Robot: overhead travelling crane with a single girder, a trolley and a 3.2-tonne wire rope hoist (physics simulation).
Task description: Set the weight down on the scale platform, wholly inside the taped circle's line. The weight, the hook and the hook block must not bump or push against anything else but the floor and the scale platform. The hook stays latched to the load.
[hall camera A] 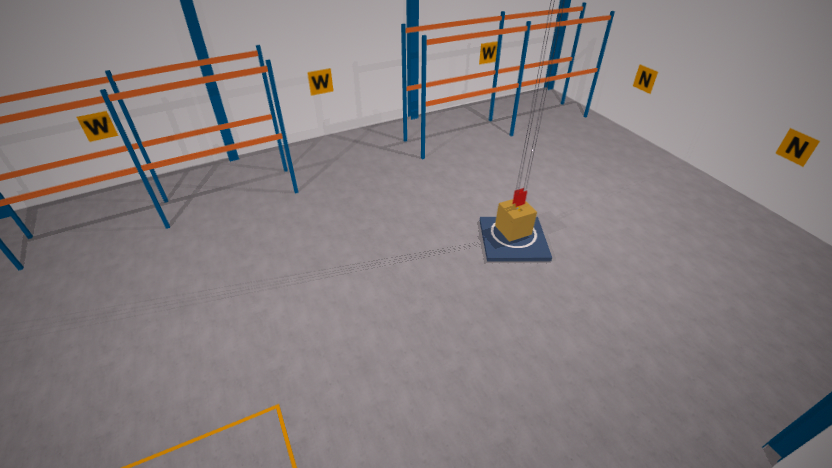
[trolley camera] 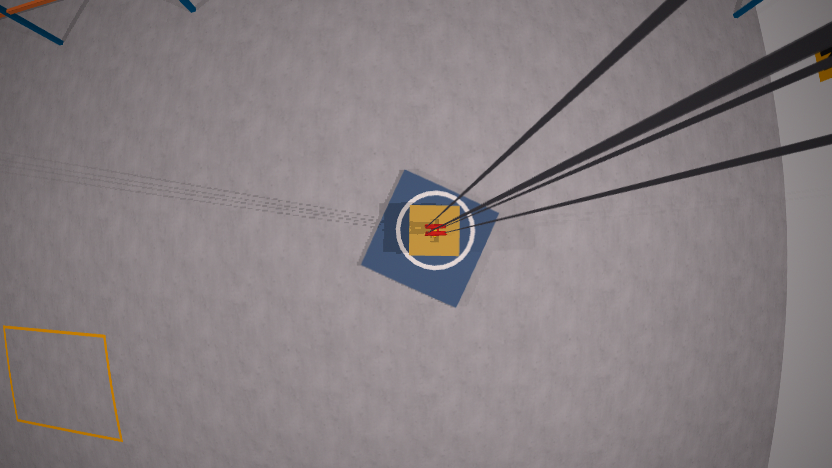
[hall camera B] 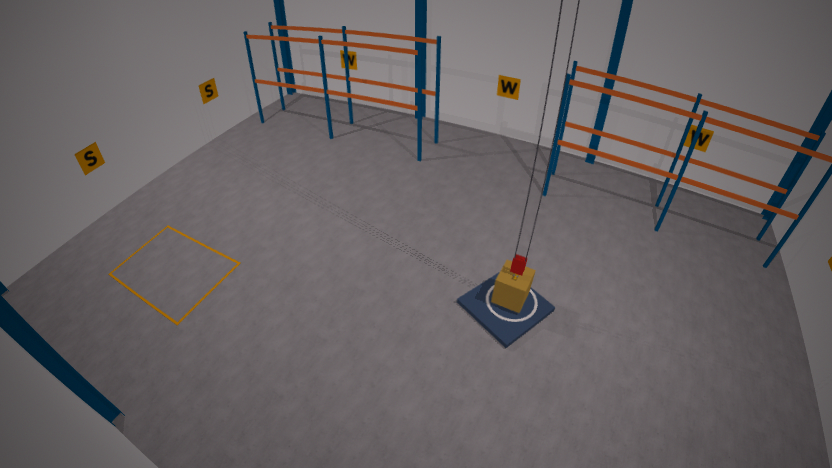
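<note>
The weight, a yellow cube point(hall camera A: 514, 225) point(hall camera B: 512, 293) point(trolley camera: 418, 247), is upright over the blue scale platform point(hall camera A: 526, 254) point(hall camera B: 506, 337) point(trolley camera: 450, 291). In the trolley view it shows inside the white taped circle point(hall camera A: 516, 246) point(hall camera B: 512, 320) point(trolley camera: 435, 267), near its middle and turned relative to the platform's edges. It appears to hang very low above the platform; the size of any gap is hard to tell. The red hook block point(hall camera A: 519, 197) point(hall camera B: 518, 264) point(trolley camera: 435, 233) is just above the weight. The hook under it is latched to the weight's top and mostly hidden.
Blue and orange racks point(hall camera A: 423, 98) point(hall camera A: 282, 125) point(hall camera B: 419, 139) point(hall camera B: 680, 174) stand along the W wall, away from the weight. An orange floor outline point(hall camera A: 200, 436) point(hall camera B: 203, 245) point(trolley camera: 54, 331) lies some way from the platform. The ropes run up from the hook block.
</note>
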